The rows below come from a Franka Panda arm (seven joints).
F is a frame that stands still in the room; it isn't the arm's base.
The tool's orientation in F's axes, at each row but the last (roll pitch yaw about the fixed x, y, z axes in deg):
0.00, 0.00, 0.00
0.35, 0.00, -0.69
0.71, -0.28, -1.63
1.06, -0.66, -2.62
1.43, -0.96, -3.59
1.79, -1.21, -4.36
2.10, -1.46, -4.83
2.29, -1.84, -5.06
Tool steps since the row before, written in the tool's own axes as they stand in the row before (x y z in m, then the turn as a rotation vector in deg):
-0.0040, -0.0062, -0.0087, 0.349, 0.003, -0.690
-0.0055, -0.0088, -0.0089, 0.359, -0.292, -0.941
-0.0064, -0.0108, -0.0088, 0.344, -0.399, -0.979
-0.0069, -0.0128, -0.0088, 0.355, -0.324, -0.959
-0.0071, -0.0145, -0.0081, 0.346, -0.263, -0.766
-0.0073, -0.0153, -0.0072, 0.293, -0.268, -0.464
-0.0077, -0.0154, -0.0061, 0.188, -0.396, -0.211
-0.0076, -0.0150, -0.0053, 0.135, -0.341, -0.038
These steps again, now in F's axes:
-0.0040, -0.0062, -0.0087, 0.349, 0.003, -0.690
-0.0056, -0.0087, -0.0090, 0.356, -0.291, -0.943
-0.0067, -0.0105, -0.0090, 0.338, -0.397, -0.982
-0.0074, -0.0123, -0.0091, 0.352, -0.323, -0.961
-0.0078, -0.0138, -0.0086, 0.343, -0.266, -0.766
-0.0083, -0.0145, -0.0078, 0.283, -0.276, -0.466
-0.0088, -0.0145, -0.0069, 0.160, -0.403, -0.221
-0.0087, -0.0141, -0.0061, 0.106, -0.350, -0.047

